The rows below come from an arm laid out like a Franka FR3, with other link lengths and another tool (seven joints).
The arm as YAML. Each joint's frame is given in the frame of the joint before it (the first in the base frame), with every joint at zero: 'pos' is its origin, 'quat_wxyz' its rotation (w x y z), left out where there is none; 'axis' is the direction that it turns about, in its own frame. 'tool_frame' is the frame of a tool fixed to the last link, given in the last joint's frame.
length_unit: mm
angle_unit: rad
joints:
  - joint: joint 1
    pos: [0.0, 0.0, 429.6]
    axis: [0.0, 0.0, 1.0]
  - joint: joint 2
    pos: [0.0, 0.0, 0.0]
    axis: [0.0, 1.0, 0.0]
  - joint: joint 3
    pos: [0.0, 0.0, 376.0]
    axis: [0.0, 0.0, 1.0]
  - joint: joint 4
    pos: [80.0, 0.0, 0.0]
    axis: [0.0, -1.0, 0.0]
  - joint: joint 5
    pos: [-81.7, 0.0, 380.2]
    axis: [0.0, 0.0, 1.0]
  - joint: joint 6
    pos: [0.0, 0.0, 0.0]
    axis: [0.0, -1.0, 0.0]
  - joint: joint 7
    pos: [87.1, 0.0, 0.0]
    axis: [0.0, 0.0, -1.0]
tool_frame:
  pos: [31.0, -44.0, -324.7]
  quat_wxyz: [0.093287, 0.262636, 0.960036, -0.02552]
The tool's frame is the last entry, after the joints.
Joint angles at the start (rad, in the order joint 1, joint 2, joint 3, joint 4, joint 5, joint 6, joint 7):
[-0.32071, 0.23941, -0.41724, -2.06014, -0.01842, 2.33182, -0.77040]
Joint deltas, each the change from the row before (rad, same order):
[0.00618, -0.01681, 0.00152, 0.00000, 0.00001, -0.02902, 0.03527]
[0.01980, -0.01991, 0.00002, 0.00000, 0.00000, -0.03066, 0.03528]
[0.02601, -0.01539, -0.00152, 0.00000, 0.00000, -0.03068, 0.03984]
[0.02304, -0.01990, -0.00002, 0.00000, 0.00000, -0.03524, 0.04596]
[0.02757, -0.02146, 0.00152, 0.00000, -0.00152, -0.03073, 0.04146]
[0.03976, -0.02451, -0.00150, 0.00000, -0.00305, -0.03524, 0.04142]
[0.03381, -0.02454, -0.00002, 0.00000, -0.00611, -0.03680, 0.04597]
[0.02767, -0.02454, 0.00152, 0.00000, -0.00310, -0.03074, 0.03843]
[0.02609, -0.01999, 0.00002, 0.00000, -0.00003, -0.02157, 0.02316]
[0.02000, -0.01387, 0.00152, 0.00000, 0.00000, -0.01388, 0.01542]
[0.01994, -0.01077, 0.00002, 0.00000, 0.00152, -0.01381, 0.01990]
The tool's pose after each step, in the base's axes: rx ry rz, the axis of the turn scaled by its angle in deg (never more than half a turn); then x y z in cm. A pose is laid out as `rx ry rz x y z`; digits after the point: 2 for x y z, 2 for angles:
41.56 164.25 -13.40 47.10 -45.08 28.43
43.22 164.21 -12.57 47.31 -43.74 29.16
44.88 164.42 -11.80 47.59 -42.17 29.63
47.21 164.46 -10.98 47.66 -40.61 30.29
48.48 164.48 -10.31 48.04 -38.86 31.09
48.94 164.85 -9.63 48.57 -36.61 32.02
50.02 165.19 -9.24 48.72 -34.62 32.92
50.90 165.25 -8.75 48.84 -32.90 33.88
50.79 165.34 -8.17 49.11 -31.37 34.68
50.35 165.46 -7.74 49.40 -30.16 35.24
50.51 165.57 -7.35 49.58 -29.00 35.64

